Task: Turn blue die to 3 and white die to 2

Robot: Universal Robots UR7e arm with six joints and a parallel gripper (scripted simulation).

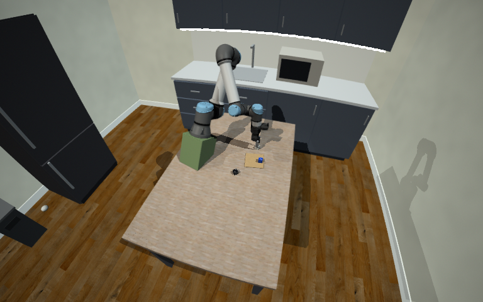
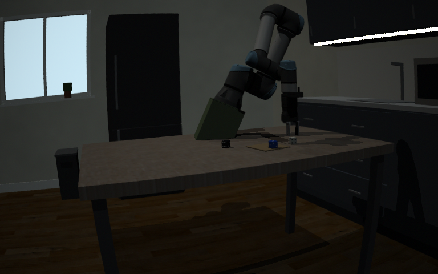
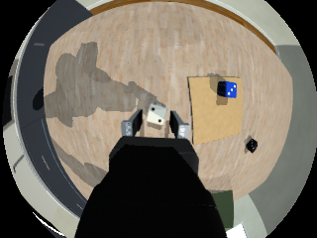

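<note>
The white die lies 40 mm below my hand. Also, from my hand: black die (60 mm behind, 300 mm to the right, 40 mm below); blue die (70 mm ahead, 130 mm to the right, 40 mm below); tan mat (20 mm ahead, 140 mm to the right, 50 mm below).
</note>
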